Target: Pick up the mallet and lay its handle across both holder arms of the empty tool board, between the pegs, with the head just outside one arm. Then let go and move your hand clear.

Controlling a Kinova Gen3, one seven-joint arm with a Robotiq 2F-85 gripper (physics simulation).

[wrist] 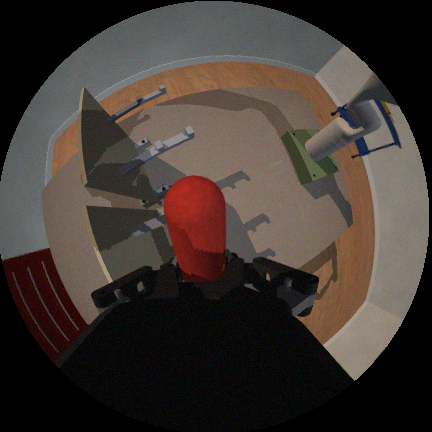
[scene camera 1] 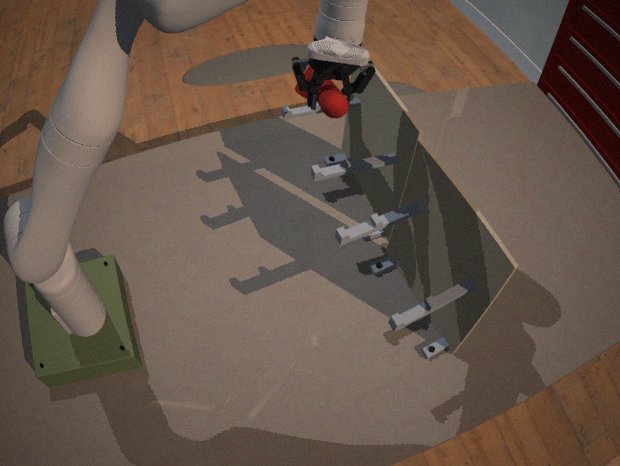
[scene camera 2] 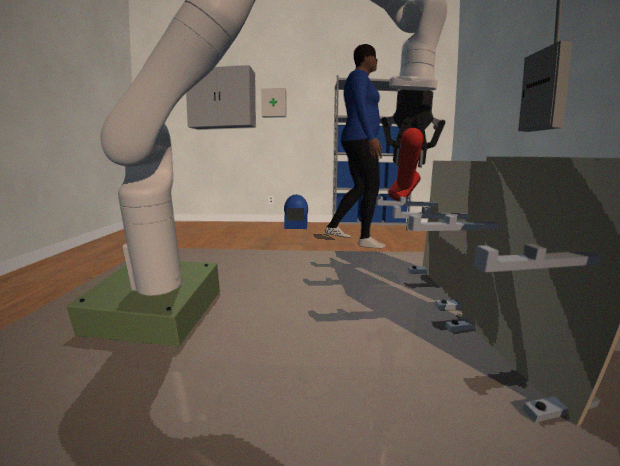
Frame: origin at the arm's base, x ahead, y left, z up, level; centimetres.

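Seen in the pictures: gripper, between the fingertips: (scene camera 2: 408, 166); arm's base, origin of its link: (wrist: 312, 150) (scene camera 1: 85, 314) (scene camera 2: 159, 283).
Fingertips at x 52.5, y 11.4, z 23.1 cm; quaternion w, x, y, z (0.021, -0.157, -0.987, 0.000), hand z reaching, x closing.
Observation:
Offsets run from my fingertips to a thing's top centre. "pt": to the spot under its first point.
My gripper (scene camera 1: 331, 98) (scene camera 2: 410, 158) (wrist: 203, 259) is shut on the handle of the red mallet (scene camera 1: 333, 104) (scene camera 2: 410, 145) (wrist: 195, 215). The mallet is tilted, its rounded handle end high and its head {pt dx +3.2, dy +10.6, dz -5.6 cm} (scene camera 2: 404, 187) low, partly hidden behind the gripper in scene camera 1. In scene camera 2 the head shows just over the farther board's arms; whether it touches them I cannot tell. The nearer, empty tool board (scene camera 1: 496, 280) (scene camera 2: 576, 220) (wrist: 105, 145) has two grey pegged holder arms, one {pt dx -2.7, dy -20.1, dz -8.5 cm} (scene camera 1: 358, 231) (scene camera 2: 436, 225) (wrist: 167, 145) nearer the mallet and one (scene camera 1: 413, 315) (scene camera 2: 511, 263) (wrist: 135, 106) farther off.
The farther board (scene camera 1: 381, 112) (scene camera 2: 451, 185) (wrist: 135, 255) adjoins the empty one at an angle and has its own arms (scene camera 1: 328, 171). The green base block (scene camera 1: 102, 285) (scene camera 2: 125, 323) stands to the left. A person (scene camera 2: 359, 105) stands in the background near shelves. A red cabinet (scene camera 1: 591, 72) is at the upper right.

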